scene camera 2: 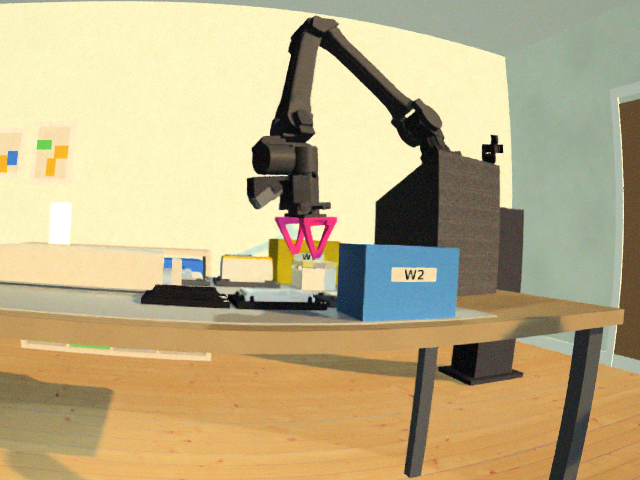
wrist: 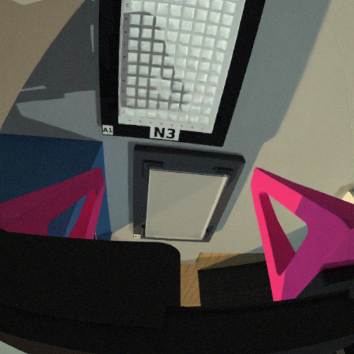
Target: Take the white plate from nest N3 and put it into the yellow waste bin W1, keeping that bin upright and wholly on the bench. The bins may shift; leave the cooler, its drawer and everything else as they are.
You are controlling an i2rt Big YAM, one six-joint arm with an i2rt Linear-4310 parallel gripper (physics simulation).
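Frame: origin at the arm's base, x right, y ahead, z up, level; centimetres.
Seen in the pictures: gripper, fingertip midpoint: (scene camera 2: 305,256); arm's base, link origin: (scene camera 2: 441,168).
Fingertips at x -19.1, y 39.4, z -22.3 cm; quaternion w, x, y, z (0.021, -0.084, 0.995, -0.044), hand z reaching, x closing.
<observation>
Pixels of each thing's top centre, then the offset from my fingertips to it. "spot": a spot on its surface instead.
- white plate, top centre: (scene camera 2: 275,291) dx -0.9, dy +5.7, dz -6.6 cm
- black nest N3, top centre: (scene camera 2: 275,293) dx -0.9, dy +5.7, dz -7.1 cm
- yellow bin W1, top centre: (scene camera 2: 303,240) dx +50.6, dy -12.4, dz +2.7 cm
- Blue bin W2, top centre: (scene camera 2: 399,245) dx -13.4, dy -13.1, dz +2.7 cm
- white box, top centre: (scene camera 2: 314,260) dx +35.0, dy -11.4, dz -2.3 cm
- black nest, surface spot: (scene camera 2: 185,297) spot: dx -4.8, dy +22.9, dz -7.9 cm
- long beige box, top centre: (scene camera 2: 76,248) dx +18.7, dy +49.4, dz -0.9 cm
The white plate (scene camera 2: 279,295) (wrist: 172,65) is a grid of small wells seated in the black nest N3 (scene camera 2: 281,305) (wrist: 109,75). Its far end is cut off by the top edge of the wrist view. My gripper (scene camera 2: 306,254) (wrist: 177,175) is open and empty, pointing down above the bench with its pink fingers well apart. In the wrist view the plate lies beyond the fingertips, not between them. The yellow bin W1 (scene camera 2: 279,258) stands upright on the bench behind the fingers, partly hidden by the blue bin and a white box; it does not show in the wrist view.
Blue bin W2 (scene camera 2: 408,302) (wrist: 45,155) stands beside N3, near the left finger in the wrist view. A dark frame (wrist: 190,156) with a grey inset lies next to N3. A white box (scene camera 2: 308,279), a black nest (scene camera 2: 185,297) and a long beige box (scene camera 2: 77,266) are on the bench.
</observation>
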